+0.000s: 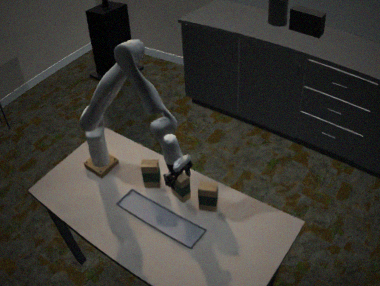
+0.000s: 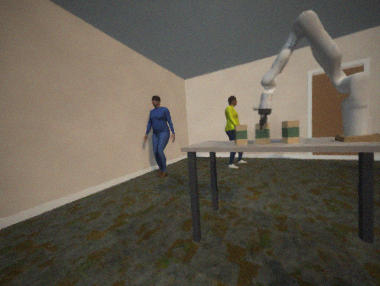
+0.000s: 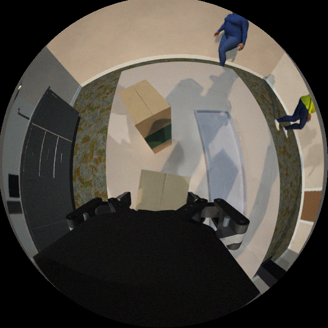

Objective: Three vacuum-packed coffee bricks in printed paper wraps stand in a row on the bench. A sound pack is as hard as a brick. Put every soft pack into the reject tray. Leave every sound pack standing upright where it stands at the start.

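Frame: origin at the arm's base, x up, y left, z back, level; centimetres.
Where they show: gripper, fingertip midpoint: [image 2: 261, 131]; arm's base, origin of the base link: [image 1: 101, 160] [image 2: 355, 135].
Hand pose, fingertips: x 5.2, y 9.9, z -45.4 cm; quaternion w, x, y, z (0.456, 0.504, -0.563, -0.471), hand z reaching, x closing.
Note:
Things, the pixels of their top centre, and the offset from my fingertips. Level surfaces: height alone.
- bench, its level: dx -8.5 cm
- middle pack, middle of its top: [image 1: 179, 174] [image 2: 262, 123] dx +5.6, dy -0.8, dz +0.2 cm
- far pack, middle of its top: [image 1: 208, 186] [image 2: 240, 124] dx +5.6, dy +1.2, dz -13.4 cm
- reject tray, middle of its top: [image 1: 158, 216] dx -7.1, dy -16.5, dz +0.0 cm
Three tan coffee packs with dark green bands stand upright in a row on the bench [image 1: 255, 220] [image 2: 215, 146]: the pack nearest the arm's base [image 1: 151, 175] [image 2: 290, 132], the middle pack [image 1: 183, 192] [image 2: 259, 135] [image 3: 162, 182] and the far pack [image 1: 208, 197] [image 2: 241, 135] [image 3: 145, 102]. My gripper [image 1: 179, 178] [image 2: 263, 126] [image 3: 158, 198] is open, pointing down at the middle pack, with a finger on either side of its top; it is not shut on it. The reject tray [image 1: 145, 207] [image 3: 220, 132] holds no pack. Softness cannot be told by sight.
The tray lies beside the row, along its length. The arm's base [image 1: 101, 166] stands at one end of the bench. A dark counter [image 1: 215, 70] stands beyond the bench. A person in blue [image 2: 159, 125] [image 3: 233, 32] and a person in yellow [image 2: 231, 117] [image 3: 301, 110] are in the room.

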